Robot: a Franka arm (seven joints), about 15 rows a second.
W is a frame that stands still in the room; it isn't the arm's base.
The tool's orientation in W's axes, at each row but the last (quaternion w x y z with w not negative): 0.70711 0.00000 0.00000 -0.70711; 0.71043 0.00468 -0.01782 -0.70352; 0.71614 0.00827 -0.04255 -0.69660; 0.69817 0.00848 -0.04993 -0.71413; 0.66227 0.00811 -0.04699 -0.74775
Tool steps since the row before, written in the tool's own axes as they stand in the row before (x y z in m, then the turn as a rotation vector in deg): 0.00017 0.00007 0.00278 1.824 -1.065 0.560; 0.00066 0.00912 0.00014 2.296 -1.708 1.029; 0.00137 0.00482 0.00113 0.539 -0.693 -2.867; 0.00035 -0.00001 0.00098 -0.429 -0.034 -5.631; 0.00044 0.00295 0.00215 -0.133 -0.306 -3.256
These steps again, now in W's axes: 0.00007 -0.00017 0.00278 -1.065 -1.824 0.560; 0.00912 -0.00057 0.00044 -1.718 -2.294 1.017; 0.00476 -0.00117 0.00154 -0.469 -0.694 -2.879; -0.00010 -0.00029 0.00099 0.438 0.094 -5.630; 0.00271 -0.00066 0.00240 -0.044 -0.026 -3.273
